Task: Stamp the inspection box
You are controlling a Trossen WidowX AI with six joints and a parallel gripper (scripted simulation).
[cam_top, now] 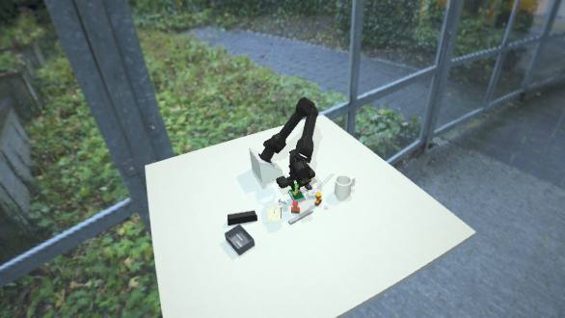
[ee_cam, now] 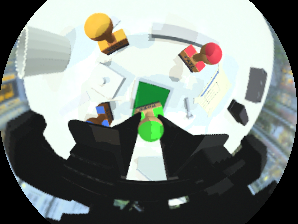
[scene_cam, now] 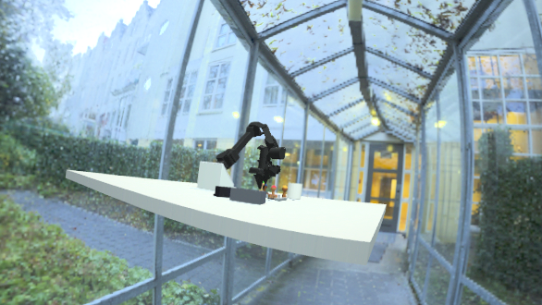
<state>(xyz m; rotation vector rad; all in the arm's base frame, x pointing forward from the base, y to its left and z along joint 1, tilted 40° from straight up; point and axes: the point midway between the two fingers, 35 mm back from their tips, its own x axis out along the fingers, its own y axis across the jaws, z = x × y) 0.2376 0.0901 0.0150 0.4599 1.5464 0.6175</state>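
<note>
The green-knobbed stamp lies right at my gripper tip. Also, from my gripper tip: red-knobbed stamp 10 cm ahead, 5 cm to the right, 2 cm below; then grey bar 14 cm ahead, 4 cm to the right, 3 cm below; then green ink pad 3 cm below.
</note>
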